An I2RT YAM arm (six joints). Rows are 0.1 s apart.
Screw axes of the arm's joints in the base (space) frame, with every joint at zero. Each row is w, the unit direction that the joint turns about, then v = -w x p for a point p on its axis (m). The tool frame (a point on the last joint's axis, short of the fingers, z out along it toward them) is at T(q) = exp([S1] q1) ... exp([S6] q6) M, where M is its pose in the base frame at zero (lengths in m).
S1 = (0, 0, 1, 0, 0, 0)
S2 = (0, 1, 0, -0.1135, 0, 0.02)
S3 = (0, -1, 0, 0.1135, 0, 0.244)
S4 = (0, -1, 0, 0.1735, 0, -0.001)
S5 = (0, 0, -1, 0, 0.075, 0)
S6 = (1, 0, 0, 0, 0.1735, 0)
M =
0 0 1 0.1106
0 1 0 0
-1 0 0 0.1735
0 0 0 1
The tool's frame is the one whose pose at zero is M.
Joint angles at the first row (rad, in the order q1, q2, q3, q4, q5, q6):
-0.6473, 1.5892, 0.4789, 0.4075, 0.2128, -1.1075
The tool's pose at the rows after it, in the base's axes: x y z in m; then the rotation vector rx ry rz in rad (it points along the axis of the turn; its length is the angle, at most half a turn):
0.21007 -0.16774 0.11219 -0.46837 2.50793 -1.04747
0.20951 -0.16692 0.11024 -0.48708 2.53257 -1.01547
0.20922 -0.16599 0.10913 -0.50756 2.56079 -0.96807
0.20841 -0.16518 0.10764 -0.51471 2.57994 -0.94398
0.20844 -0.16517 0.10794 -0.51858 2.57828 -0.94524
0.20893 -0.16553 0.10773 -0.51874 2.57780 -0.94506
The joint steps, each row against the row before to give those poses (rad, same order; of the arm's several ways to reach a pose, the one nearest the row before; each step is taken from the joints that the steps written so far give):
0.0000, 0.0002, -0.0016, -0.0198, -0.0114, 0.0000
0.0000, 0.0022, 0.0059, -0.0348, -0.0091, -0.0031
0.0000, -0.0009, 0.0115, -0.0517, -0.0162, -0.0002
0.0000, 0.0013, 0.0031, -0.0251, -0.0044, 0.0017
0.0000, -0.0012, 0.0000, 0.0000, -0.0008, -0.0030
-0.0001, 0.0032, 0.0018, 0.0016, -0.0005, -0.0001

